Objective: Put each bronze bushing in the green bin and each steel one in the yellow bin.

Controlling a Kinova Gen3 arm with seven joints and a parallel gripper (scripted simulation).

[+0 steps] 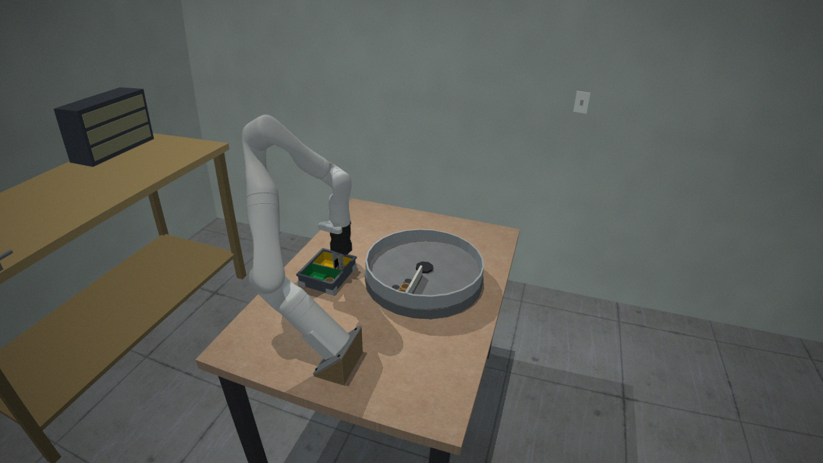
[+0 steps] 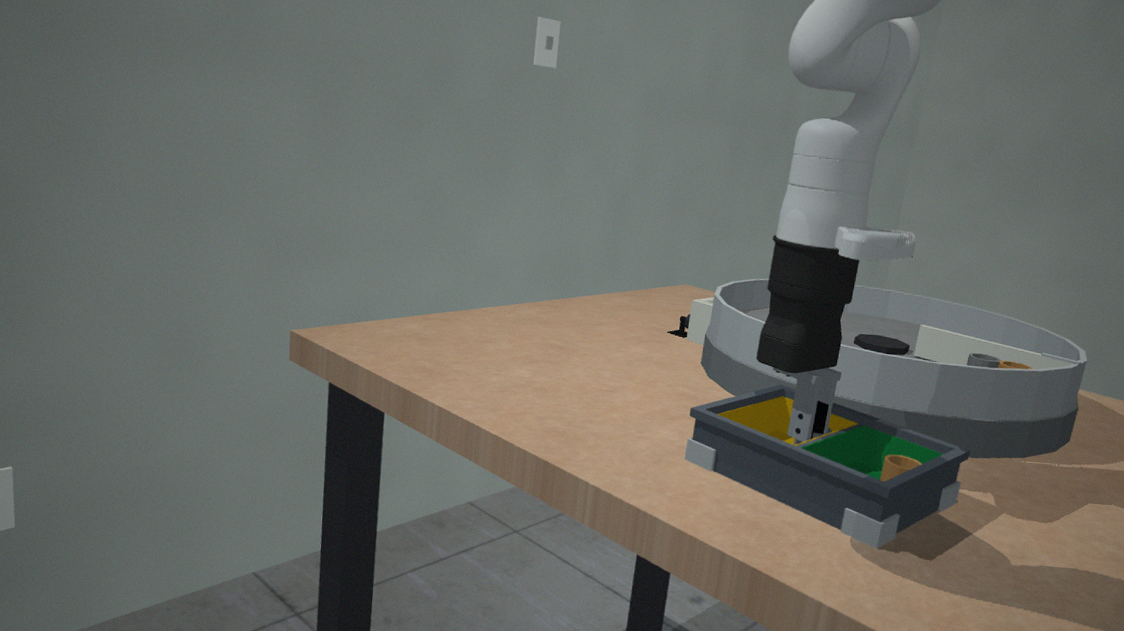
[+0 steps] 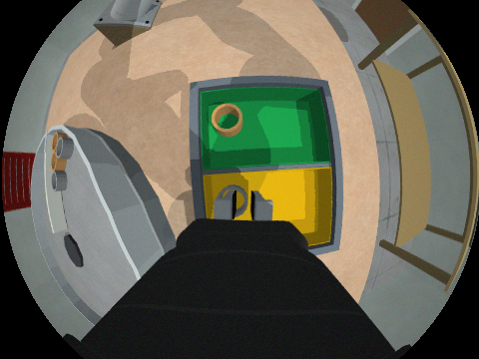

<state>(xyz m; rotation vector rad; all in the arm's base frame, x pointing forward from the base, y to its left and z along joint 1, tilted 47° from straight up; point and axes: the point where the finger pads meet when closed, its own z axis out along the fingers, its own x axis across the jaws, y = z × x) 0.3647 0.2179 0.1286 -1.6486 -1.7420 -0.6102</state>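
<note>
Right now my hand is 30 mm to the right of the bin tray, 30 mm past it and 20 mm above it. Also, from my hand: grey turntable (300 mm to the right, 110 mm ahead, 10 mm above).
</note>
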